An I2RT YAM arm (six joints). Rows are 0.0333 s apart.
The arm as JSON. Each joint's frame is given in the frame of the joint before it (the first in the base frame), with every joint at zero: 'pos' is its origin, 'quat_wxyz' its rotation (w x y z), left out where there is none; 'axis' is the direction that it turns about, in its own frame. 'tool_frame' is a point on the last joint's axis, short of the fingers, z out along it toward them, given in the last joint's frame.
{
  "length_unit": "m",
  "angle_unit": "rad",
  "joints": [
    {
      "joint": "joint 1",
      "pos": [
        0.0,
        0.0,
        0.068
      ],
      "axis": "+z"
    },
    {
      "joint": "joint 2",
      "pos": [
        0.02,
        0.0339,
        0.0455
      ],
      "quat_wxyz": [
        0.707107,
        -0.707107,
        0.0,
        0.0
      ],
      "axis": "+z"
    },
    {
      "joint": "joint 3",
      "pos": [
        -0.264,
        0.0,
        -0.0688
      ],
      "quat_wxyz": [
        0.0,
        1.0,
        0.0,
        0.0
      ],
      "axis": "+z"
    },
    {
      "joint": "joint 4",
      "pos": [
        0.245,
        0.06,
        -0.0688
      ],
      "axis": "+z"
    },
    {
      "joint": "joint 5",
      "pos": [
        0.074,
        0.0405,
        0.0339
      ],
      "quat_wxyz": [
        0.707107,
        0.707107,
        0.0,
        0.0
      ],
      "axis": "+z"
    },
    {
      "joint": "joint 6",
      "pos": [
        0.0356,
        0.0,
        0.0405
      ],
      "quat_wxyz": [
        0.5,
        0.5,
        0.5,
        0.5
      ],
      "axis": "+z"
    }
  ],
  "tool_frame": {
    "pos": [
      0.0,
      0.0,
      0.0
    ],
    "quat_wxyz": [
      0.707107,
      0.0,
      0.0,
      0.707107
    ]
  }
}
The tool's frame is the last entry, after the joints.
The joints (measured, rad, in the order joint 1, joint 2, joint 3, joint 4, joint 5, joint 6), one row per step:
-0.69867, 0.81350, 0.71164, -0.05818, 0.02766, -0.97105
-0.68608, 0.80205, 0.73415, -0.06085, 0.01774, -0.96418
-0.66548, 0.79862, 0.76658, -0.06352, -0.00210, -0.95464
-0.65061, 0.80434, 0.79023, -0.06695, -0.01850, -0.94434
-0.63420, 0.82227, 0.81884, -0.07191, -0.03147, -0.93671
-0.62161, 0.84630, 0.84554, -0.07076, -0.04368, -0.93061
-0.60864, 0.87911, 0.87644, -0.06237, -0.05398, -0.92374
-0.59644, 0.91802, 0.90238, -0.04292, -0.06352, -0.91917
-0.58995, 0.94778, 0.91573, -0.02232, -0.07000, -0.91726
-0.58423, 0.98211, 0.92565, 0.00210, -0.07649, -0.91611
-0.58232, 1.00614, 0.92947, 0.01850, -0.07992, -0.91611
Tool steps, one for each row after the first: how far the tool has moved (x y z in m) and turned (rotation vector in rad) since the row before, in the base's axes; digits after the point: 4 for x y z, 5 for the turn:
-0.0005, 0.0041, 0.0098, -0.01374, -0.02946, 0.02142
0.0014, 0.0049, 0.0119, -0.01168, -0.03327, 0.03925
0.0023, 0.0026, 0.0071, 0.00046, -0.01855, 0.03030
0.0045, 0.0012, 0.0065, 0.00359, -0.00959, 0.02874
0.0054, -0.0003, 0.0053, 0.00354, -0.00700, 0.02432
0.0072, -0.0014, 0.0059, 0.00262, -0.00937, 0.02278
0.0089, -0.0026, 0.0039, 0.00072, -0.00803, 0.02144
0.0069, -0.0027, 0.0011, -0.00039, -0.00464, 0.01285
0.0080, -0.0035, -0.0009, 0.00129, -0.00077, 0.01214
0.0055, -0.0029, -0.0020, 0.00226, 0.00307, 0.00533

